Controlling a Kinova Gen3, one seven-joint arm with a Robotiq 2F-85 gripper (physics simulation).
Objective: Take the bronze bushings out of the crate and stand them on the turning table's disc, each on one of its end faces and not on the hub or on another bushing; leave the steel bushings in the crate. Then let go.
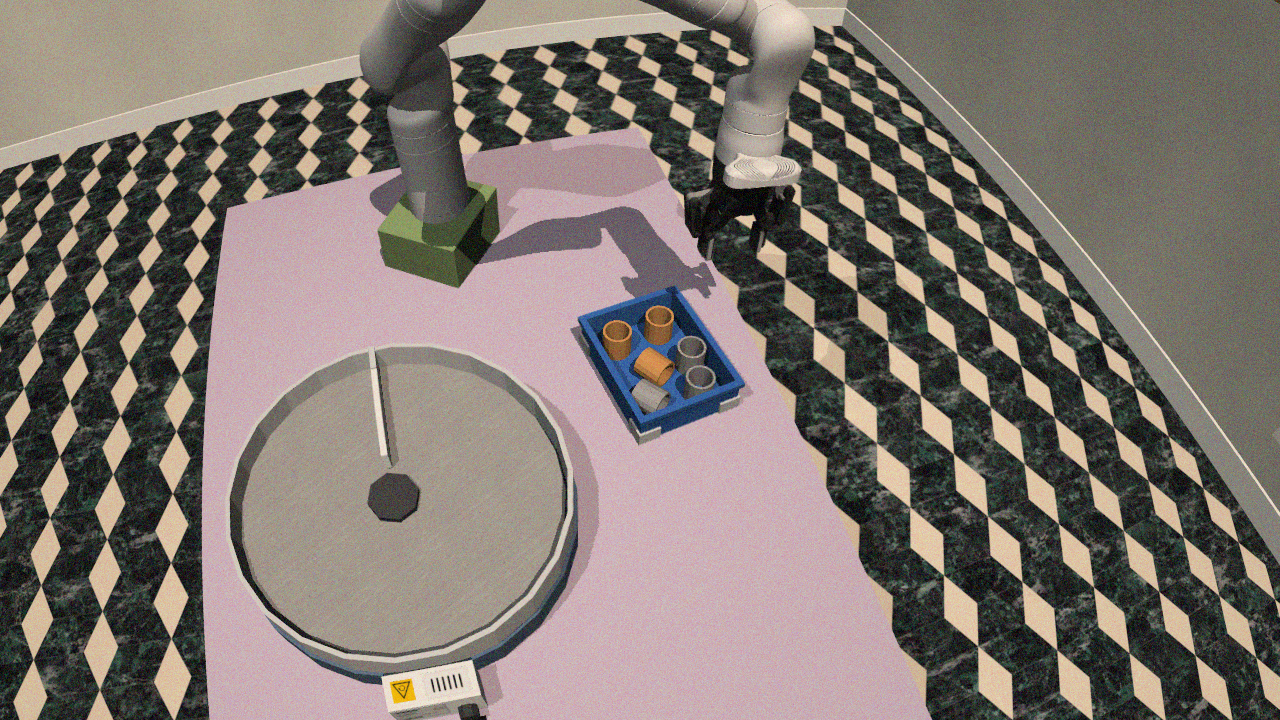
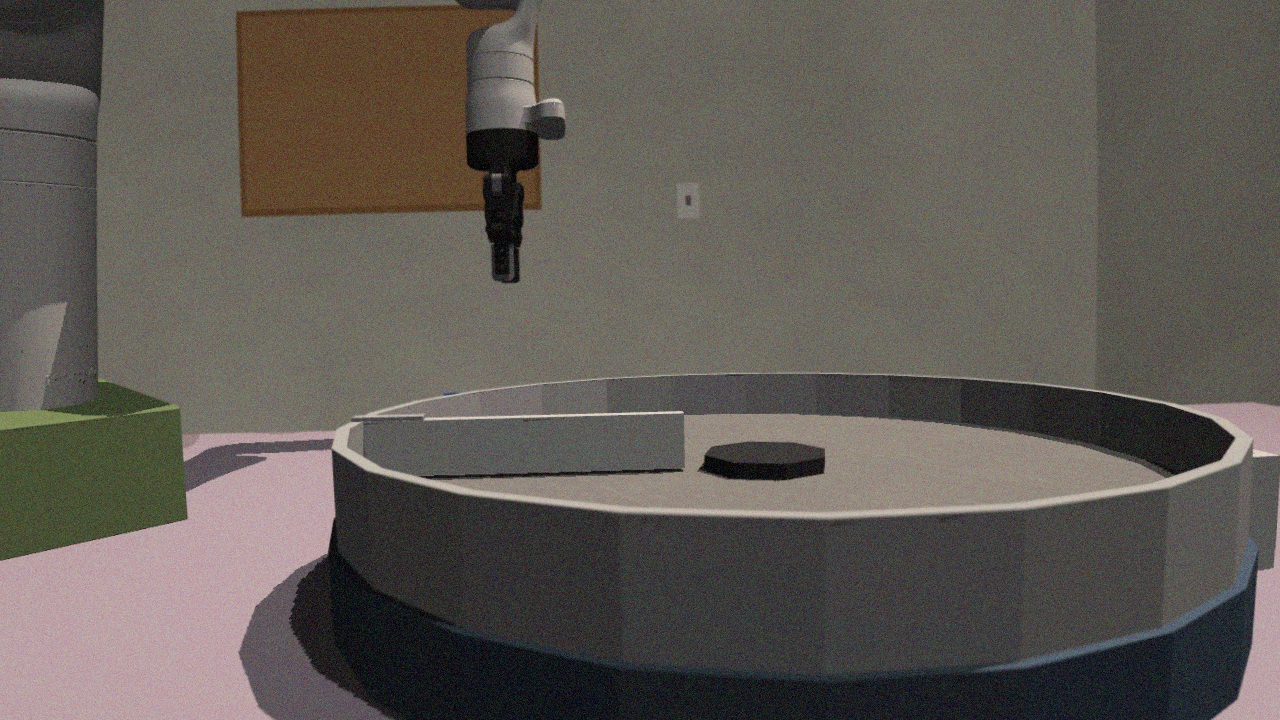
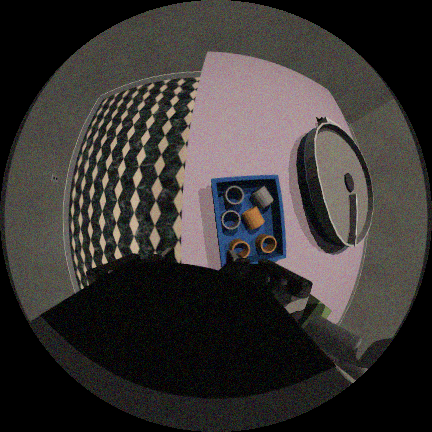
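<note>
The blue crate holds the bushings. Two bronze bushings stand upright at its back; a third bronze one lies on its side mid-crate. Two steel bushings stand upright, and another steel one lies on its side. The turning table's disc carries no bushing; its dark hub is at the centre. My gripper is open and empty, high beyond the crate's back, near the table's edge.
A raised wall rings the disc. A thin upright fence runs from this wall toward the hub. A white box with a warning label sits at the turning table's front. The arm stands on a green block.
</note>
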